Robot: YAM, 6 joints.
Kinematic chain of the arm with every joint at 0, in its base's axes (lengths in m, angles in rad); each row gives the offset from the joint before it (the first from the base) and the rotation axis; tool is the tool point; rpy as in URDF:
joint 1: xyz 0 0 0.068 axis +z
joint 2: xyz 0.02 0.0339 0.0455 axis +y
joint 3: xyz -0.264 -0.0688 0 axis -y
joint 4: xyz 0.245 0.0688 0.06 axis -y
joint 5: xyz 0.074 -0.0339 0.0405 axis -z
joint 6: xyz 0.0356 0 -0.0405 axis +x
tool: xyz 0 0 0 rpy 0 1.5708 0
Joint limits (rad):
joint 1: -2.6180..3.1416
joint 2: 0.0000..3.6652
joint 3: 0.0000..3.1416
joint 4: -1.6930..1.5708
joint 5: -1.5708..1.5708
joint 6: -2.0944..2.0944
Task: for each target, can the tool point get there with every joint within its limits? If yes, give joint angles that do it. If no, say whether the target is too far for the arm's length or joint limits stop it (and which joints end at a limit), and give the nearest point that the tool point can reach.
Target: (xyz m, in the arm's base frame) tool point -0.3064 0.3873 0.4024
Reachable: yes | joints 2.2807 2.1252 1.8917 0.8857 0.5967 1.5991
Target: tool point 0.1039 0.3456 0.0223
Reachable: yes | joints 1.2445 2.5508 1.6233 -1.3979 -0.3554 -0.4880
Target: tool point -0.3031 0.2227 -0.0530
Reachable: yes | joints 2.4750 2.4871 1.1487 0.0672 -0.3551 0.6547
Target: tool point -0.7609 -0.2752 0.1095
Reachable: no: too far | nearest point -0.5638 -0.3006 0.1103 | short by 0.199 m
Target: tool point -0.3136 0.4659 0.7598
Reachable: no: too far | nearest point -0.2356 0.3501 0.5932 | short by 0.217 m
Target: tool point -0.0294 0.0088 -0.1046
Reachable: yes | joints -0.7854 3.2763 0.4176 0.2782 0.4218 -1.1317
